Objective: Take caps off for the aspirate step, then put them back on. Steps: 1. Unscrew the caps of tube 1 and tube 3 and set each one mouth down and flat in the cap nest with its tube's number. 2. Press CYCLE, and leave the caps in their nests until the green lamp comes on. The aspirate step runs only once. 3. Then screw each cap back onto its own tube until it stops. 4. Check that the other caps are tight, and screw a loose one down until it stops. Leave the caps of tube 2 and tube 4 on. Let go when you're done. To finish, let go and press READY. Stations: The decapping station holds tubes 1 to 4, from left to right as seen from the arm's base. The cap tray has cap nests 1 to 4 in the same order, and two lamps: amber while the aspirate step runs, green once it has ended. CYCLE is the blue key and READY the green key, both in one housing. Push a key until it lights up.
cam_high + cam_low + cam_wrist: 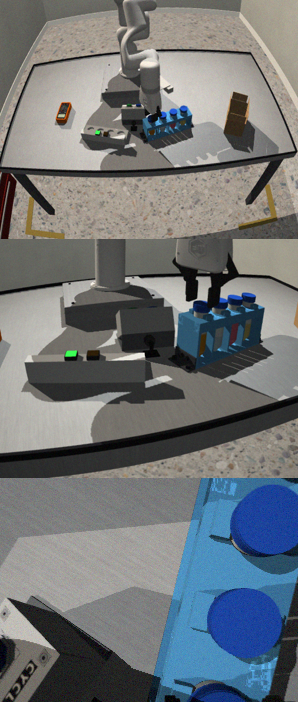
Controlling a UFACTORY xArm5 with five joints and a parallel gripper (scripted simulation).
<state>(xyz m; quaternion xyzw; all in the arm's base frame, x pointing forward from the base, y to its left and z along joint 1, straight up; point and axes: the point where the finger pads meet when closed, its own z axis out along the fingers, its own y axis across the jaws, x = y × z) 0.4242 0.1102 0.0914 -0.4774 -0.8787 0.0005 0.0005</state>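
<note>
My hand is 13 cm past the green key, 10 cm to the left of it and 7 cm above it. Also, from my hand: blue key (13 cm behind, 6 cm to the right, 7 cm below); grey key housing (11 cm behind, 8 cm to the right, 9 cm below); blue cap (3 cm behind, 10 cm to the left, 3 cm below).
</note>
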